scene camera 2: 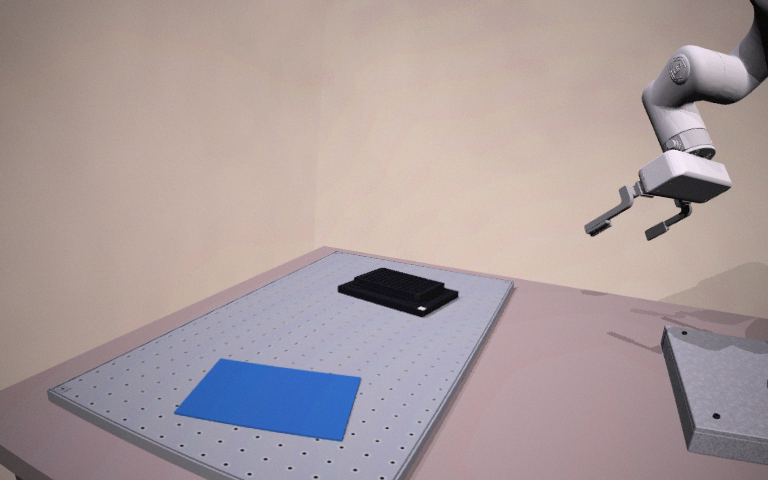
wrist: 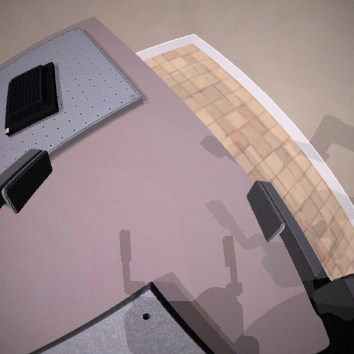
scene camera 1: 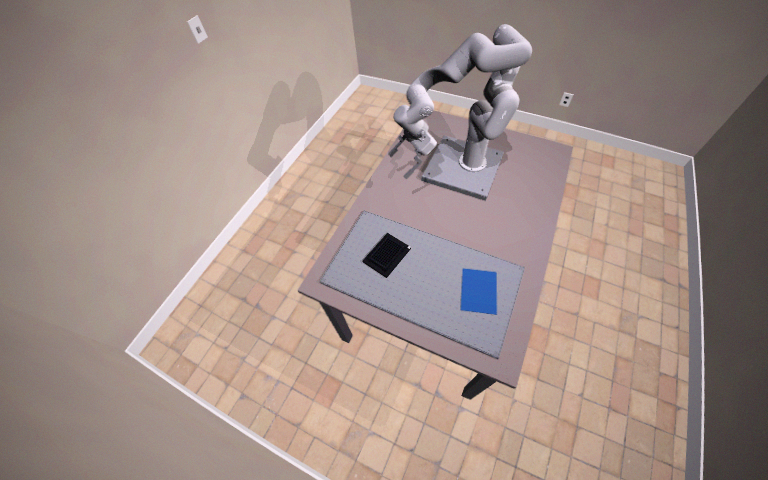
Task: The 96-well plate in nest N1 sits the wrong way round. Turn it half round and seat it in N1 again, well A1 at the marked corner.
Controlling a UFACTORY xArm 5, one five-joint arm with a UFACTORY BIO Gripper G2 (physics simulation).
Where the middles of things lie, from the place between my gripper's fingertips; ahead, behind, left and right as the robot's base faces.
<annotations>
The black 96-well plate (scene camera 2: 403,286) is 35 cm ahead of my hand, 12 cm below it and 5 cm to the left of it. The rest, counted from my hand: black nest N1 (scene camera 2: 440,300): 35 cm ahead, 13 cm below, 5 cm to the left; then blue pad (scene camera 2: 298,402): 42 cm to the left, 42 cm ahead, 13 cm below.
</annotations>
